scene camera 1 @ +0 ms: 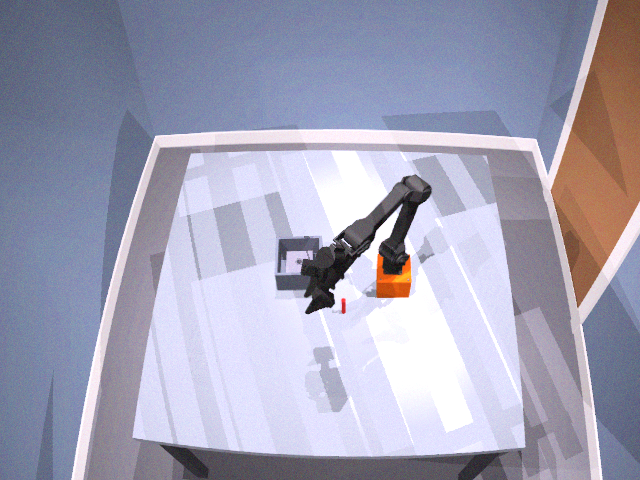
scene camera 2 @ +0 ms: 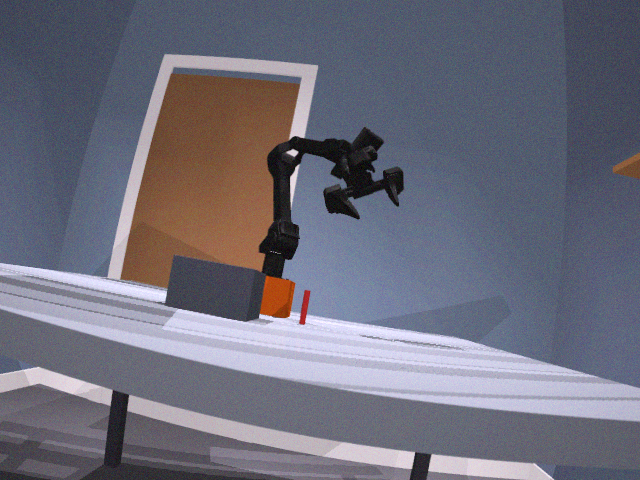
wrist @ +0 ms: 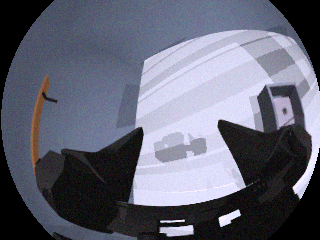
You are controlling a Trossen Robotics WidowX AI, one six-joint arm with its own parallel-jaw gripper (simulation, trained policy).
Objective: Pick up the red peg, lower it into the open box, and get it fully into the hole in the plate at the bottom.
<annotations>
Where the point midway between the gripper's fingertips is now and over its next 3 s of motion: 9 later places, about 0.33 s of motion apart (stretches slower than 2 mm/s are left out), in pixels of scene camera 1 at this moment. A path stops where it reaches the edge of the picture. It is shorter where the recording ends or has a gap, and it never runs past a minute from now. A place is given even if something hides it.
My gripper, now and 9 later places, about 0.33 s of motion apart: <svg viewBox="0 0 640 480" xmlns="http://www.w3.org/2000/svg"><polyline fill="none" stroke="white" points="305,305 313,302 324,298 333,295 337,297 340,302 342,305 341,304 336,298 328,290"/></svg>
</annotations>
